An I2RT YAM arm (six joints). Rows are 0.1 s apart.
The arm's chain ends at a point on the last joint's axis. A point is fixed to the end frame.
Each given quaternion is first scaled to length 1.
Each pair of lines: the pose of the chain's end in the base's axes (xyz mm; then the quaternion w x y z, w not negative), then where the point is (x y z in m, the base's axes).
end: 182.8 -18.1 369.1 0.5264 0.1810 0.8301 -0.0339
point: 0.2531 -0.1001 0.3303
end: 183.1 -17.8 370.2 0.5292 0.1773 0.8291 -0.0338
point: 0.2541 -0.0995 0.3321
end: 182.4 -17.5 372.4 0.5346 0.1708 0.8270 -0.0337
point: 0.2546 -0.0988 0.3358
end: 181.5 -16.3 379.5 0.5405 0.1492 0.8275 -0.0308
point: 0.2572 -0.0954 0.3452
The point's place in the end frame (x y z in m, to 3 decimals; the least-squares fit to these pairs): -0.014 -0.058 0.098
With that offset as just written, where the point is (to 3 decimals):
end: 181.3 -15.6 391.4 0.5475 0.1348 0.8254 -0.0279
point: 0.260 -0.093 0.359
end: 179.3 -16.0 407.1 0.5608 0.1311 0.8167 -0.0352
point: 0.258 -0.094 0.379
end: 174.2 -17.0 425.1 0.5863 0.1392 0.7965 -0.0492
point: 0.252 -0.098 0.403
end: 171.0 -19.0 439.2 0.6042 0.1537 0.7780 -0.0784
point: 0.245 -0.106 0.424
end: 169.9 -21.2 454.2 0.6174 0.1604 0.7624 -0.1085
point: 0.239 -0.112 0.445
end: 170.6 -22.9 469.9 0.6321 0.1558 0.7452 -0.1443
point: 0.237 -0.117 0.469
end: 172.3 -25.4 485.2 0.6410 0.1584 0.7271 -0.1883
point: 0.232 -0.123 0.493
